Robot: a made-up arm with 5 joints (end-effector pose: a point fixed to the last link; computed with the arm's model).
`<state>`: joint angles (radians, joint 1 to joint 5).
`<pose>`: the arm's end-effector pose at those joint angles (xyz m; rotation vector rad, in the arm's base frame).
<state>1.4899 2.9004 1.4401 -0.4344 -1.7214</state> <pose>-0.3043 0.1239 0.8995 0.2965 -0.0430 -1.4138</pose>
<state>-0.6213 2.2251 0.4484 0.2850 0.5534</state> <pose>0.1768 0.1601 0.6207 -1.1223 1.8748 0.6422</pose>
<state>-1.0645 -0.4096 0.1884 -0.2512 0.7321</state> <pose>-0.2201 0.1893 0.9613 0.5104 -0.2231 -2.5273</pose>
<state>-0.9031 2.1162 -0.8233 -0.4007 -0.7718</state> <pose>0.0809 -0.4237 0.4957 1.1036 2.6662 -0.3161</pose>
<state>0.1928 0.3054 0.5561 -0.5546 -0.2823</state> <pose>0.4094 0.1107 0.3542 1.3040 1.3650 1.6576</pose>
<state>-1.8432 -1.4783 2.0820 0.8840 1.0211</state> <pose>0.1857 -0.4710 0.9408 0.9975 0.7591 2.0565</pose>
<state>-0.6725 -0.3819 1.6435 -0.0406 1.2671</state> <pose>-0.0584 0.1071 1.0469 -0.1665 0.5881 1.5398</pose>
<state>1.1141 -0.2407 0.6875 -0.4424 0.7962</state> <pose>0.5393 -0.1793 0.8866 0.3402 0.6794 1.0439</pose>
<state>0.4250 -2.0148 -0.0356 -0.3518 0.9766</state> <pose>-0.0547 -0.2667 0.9424 -0.9605 -1.4984 1.9543</pose>
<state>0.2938 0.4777 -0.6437 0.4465 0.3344</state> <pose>0.4477 0.0975 0.7250 0.4258 0.8136 2.7245</pose>
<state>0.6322 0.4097 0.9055 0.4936 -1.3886</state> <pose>0.4752 -0.0040 0.3672 1.4250 -0.4534 1.8443</pose>
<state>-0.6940 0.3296 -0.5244 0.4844 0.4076</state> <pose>0.0873 0.2904 0.7916 0.0477 -0.5841 -2.5056</pose>
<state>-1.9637 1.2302 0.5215 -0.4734 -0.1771</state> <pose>-0.0284 0.1325 0.3673 1.2450 -2.2554 -1.7491</pose>
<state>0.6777 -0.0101 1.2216 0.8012 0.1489</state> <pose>0.0795 -0.0484 0.7852 0.0322 -0.3282 0.8446</pose>
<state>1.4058 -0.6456 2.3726 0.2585 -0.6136</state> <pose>0.2584 -0.2024 0.5585 0.4125 -1.4674 -0.0364</pose>
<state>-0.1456 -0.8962 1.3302 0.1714 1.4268</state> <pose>-0.0720 -0.0919 1.0637 0.1230 0.0438 1.2898</pose>
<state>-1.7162 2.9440 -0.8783 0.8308 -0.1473</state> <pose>0.1876 0.0711 0.7327 -0.5147 2.3110 1.3365</pose>
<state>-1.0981 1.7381 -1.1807 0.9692 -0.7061</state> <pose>0.0713 0.0268 0.3832 -1.3082 -1.9182 -1.1479</pose>
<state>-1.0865 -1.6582 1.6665 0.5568 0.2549</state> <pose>0.0338 -0.1417 0.6485 2.2600 -0.2806 2.0523</pose>
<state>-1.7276 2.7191 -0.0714 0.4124 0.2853</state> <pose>0.0152 0.1362 0.6695 -1.7140 1.7465 0.9753</pose>
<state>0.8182 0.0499 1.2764 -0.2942 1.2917</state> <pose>0.4979 -0.0064 0.9362 0.0673 1.0072 0.3215</pose>
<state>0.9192 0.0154 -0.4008 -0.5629 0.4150</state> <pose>0.5906 0.1419 0.6531 0.2782 1.3789 2.1560</pose>
